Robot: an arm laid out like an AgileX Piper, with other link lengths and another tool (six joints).
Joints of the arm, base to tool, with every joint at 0 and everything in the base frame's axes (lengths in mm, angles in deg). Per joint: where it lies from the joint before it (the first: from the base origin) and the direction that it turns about. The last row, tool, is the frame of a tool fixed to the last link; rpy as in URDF.
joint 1: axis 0 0 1 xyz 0 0 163.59
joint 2: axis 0 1 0 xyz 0 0 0
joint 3: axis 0 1 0 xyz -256.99 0 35.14
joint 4: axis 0.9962 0 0.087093 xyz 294.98 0 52.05
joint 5: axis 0 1 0 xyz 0 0 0
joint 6: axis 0.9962 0 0.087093 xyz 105.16 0 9.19
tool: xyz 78.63 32 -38.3 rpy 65.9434 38.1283 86.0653
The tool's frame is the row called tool.
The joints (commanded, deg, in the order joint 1, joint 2, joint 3, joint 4, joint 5, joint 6), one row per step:
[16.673, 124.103, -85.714, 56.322, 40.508, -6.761]
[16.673, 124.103, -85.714, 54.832, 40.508, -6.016]
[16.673, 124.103, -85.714, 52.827, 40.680, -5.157]
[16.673, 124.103, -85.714, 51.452, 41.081, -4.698]
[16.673, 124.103, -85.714, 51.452, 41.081, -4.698]
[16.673, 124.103, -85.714, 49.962, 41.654, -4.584]
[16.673, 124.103, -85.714, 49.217, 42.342, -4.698]
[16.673, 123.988, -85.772, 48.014, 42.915, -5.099]
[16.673, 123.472, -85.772, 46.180, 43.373, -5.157]
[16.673, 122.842, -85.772, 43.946, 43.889, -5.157]
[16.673, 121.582, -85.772, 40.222, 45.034, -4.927]
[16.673, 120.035, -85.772, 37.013, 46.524, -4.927]
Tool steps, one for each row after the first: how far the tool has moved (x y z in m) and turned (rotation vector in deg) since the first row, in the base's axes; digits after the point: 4 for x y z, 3 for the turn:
[-0.0010, -0.0019, -0.0027, -0.997, 0.118, 0.280]
[-0.0028, -0.0045, -0.0062, -2.339, 0.291, 0.865]
[-0.0051, -0.0063, -0.0085, -3.230, 0.522, 1.544]
[-0.0051, -0.0063, -0.0085, -3.230, 0.522, 1.544]
[-0.0081, -0.0084, -0.0111, -4.269, 0.634, 2.646]
[-0.0110, -0.0094, -0.0123, -4.741, 0.874, 3.588]
[-0.0137, -0.0114, -0.0133, -5.638, 0.585, 4.902]
[-0.0160, -0.0144, -0.0125, -6.924, -0.044, 6.190]
[-0.0185, -0.0183, -0.0115, -8.507, -0.790, 7.651]
[-0.0229, -0.0250, -0.0078, -11.060, -1.863, 9.999]
[-0.0276, -0.0312, -0.0009, -13.217, -2.939, 12.344]

